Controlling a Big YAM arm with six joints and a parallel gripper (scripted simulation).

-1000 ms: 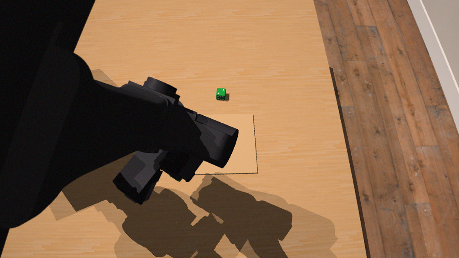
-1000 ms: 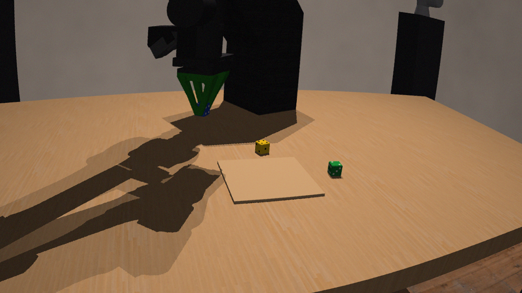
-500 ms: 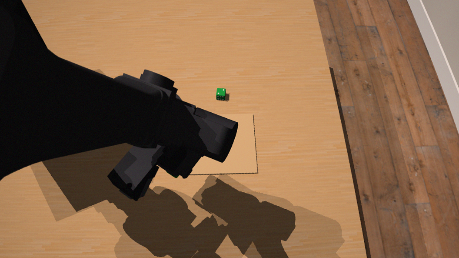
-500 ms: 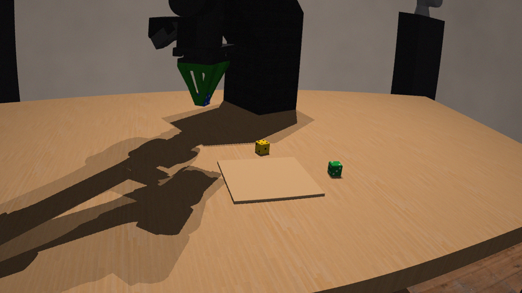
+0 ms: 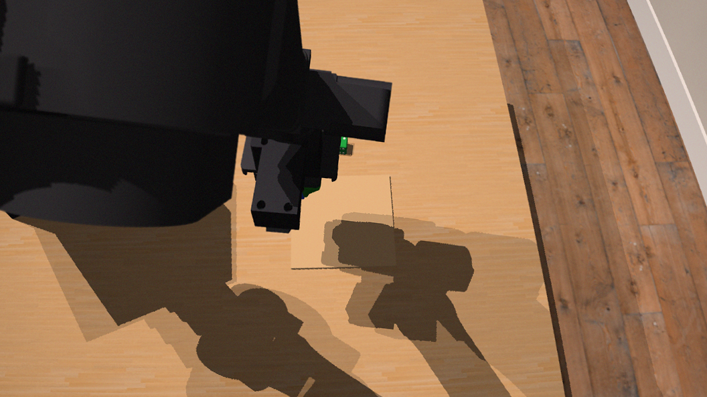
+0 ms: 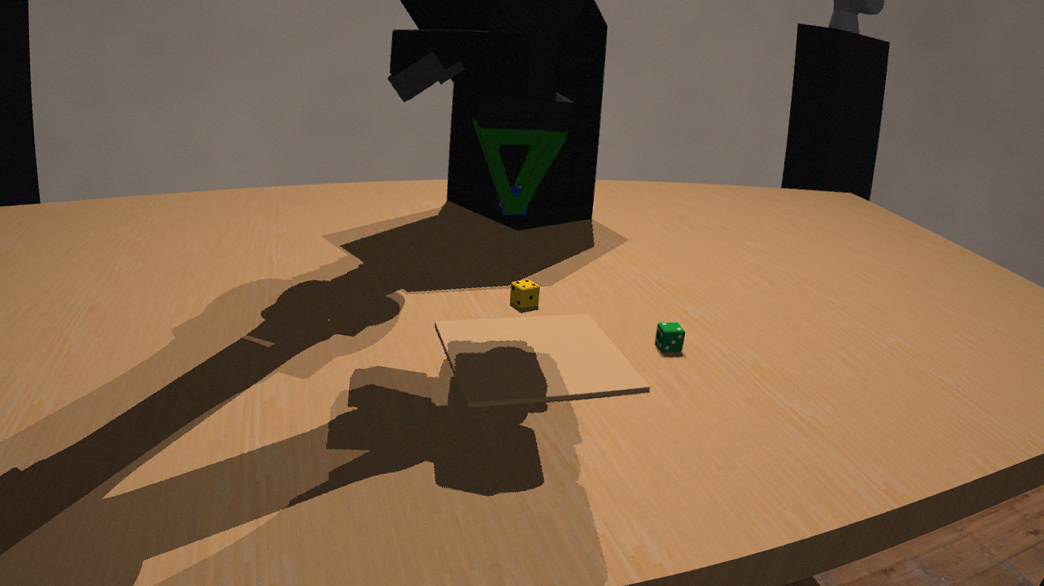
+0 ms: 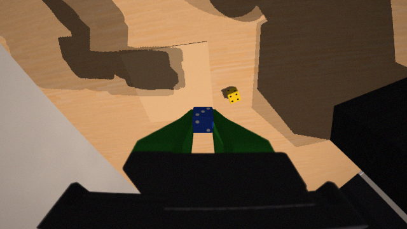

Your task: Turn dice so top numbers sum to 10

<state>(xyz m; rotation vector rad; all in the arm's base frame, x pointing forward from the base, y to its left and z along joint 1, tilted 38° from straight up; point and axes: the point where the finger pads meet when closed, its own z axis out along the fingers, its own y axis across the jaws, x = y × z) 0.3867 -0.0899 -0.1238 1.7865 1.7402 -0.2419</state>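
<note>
The yellow die is 50 mm behind my hand, 30 mm to the left of it and 100 mm below it. The rest, counted from my hand: green die 60 mm ahead, 130 mm to the left, 100 mm below; blue die right at my hand; tan mat 60 mm ahead, 10 mm to the left, 110 mm below.
</note>
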